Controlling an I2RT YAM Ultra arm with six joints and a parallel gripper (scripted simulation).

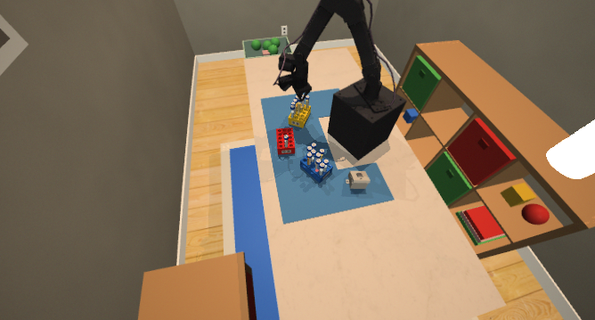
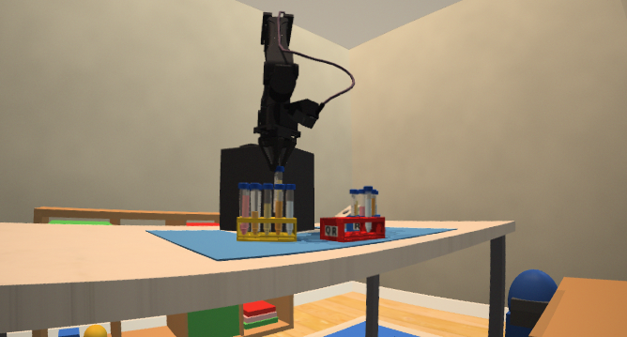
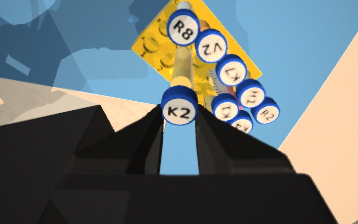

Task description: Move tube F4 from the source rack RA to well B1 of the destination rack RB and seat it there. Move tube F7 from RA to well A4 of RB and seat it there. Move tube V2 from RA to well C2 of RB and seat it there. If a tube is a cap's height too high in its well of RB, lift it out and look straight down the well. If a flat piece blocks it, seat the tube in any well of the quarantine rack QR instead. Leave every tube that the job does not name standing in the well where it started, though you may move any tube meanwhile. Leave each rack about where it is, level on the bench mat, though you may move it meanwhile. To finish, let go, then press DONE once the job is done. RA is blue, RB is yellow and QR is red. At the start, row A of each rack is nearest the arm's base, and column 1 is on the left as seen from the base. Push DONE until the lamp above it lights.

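Right now the tube is 60 mm below my hand and 10 mm ahead of it. Also, from my hand: red rack: 140 mm below, 130 mm to the left, 120 mm ahead; then tube R8: 100 mm below, 40 mm ahead; then rack RB: 140 mm below, 20 mm to the right, 10 mm behind.
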